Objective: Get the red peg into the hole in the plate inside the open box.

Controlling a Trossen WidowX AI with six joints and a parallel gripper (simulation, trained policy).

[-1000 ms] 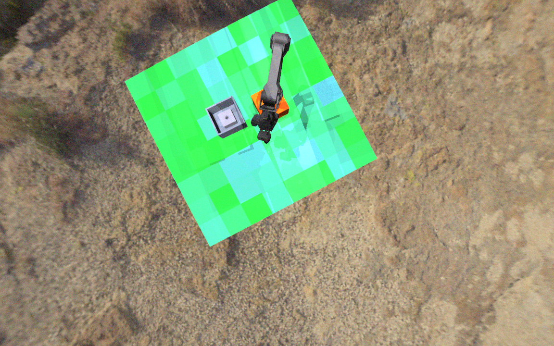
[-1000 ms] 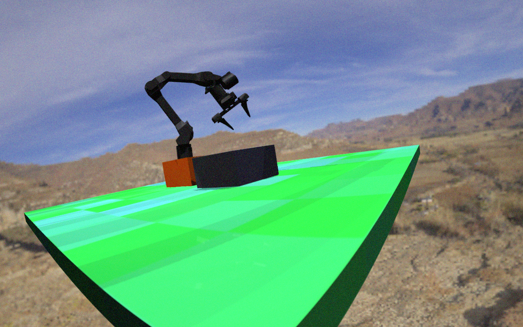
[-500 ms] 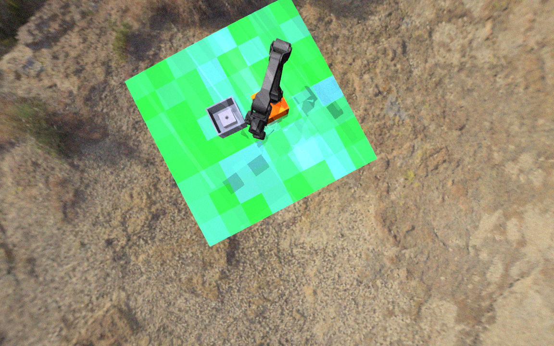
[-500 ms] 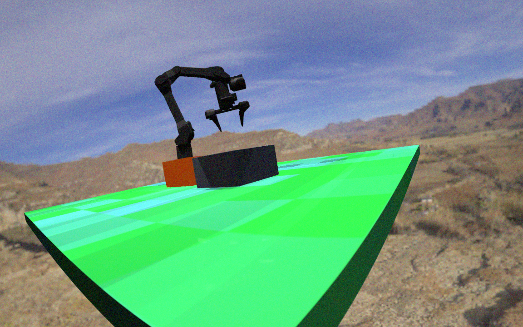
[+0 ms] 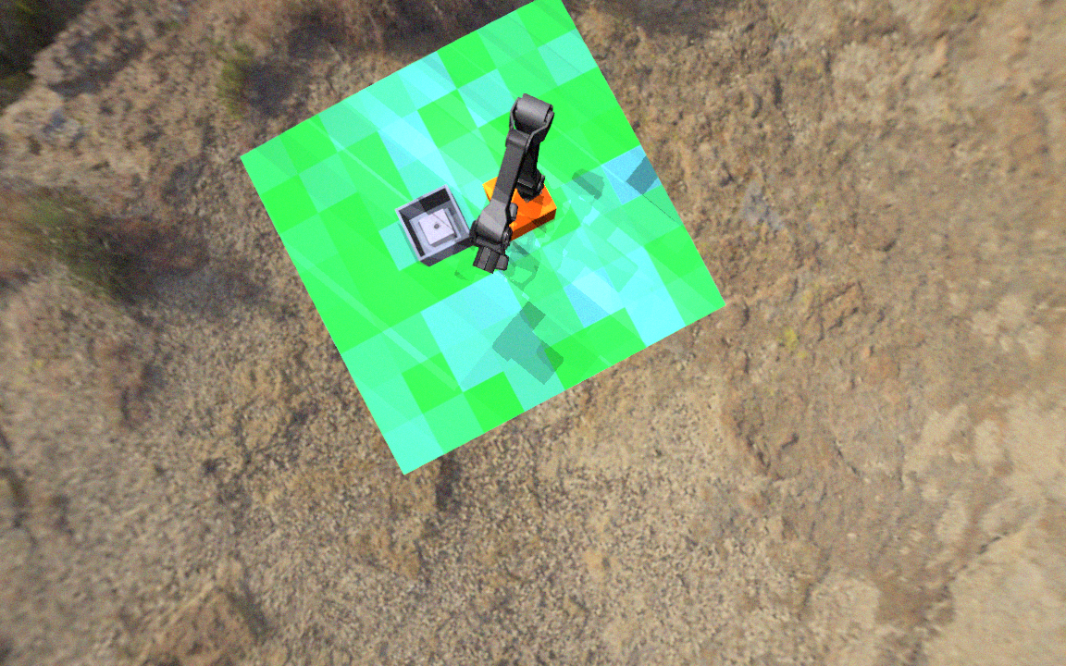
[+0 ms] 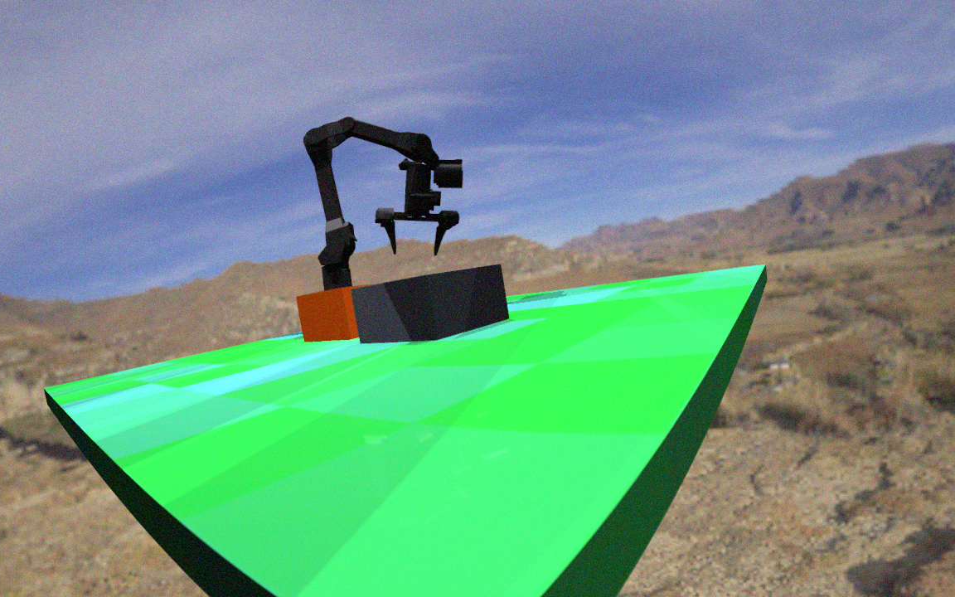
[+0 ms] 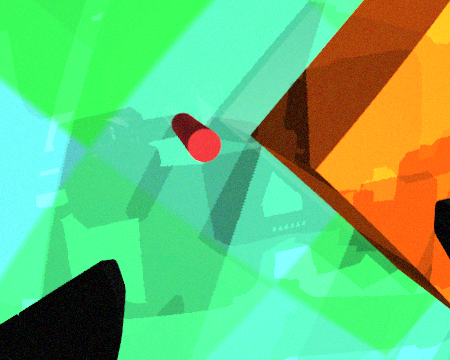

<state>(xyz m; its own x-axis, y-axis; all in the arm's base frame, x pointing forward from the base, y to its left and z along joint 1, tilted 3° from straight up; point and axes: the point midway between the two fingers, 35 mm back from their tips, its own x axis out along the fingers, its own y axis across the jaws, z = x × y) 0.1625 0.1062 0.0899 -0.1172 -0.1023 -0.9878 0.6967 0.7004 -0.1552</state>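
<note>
Now: gripper tip 2 cm short of the red peg, 1 cm to the left of it and 11 cm above it. Also, from my gripper tip: plate 16 cm ahead, 19 cm to the right, 11 cm below; grey box 16 cm ahead, 19 cm to the right, 13 cm below.
</note>
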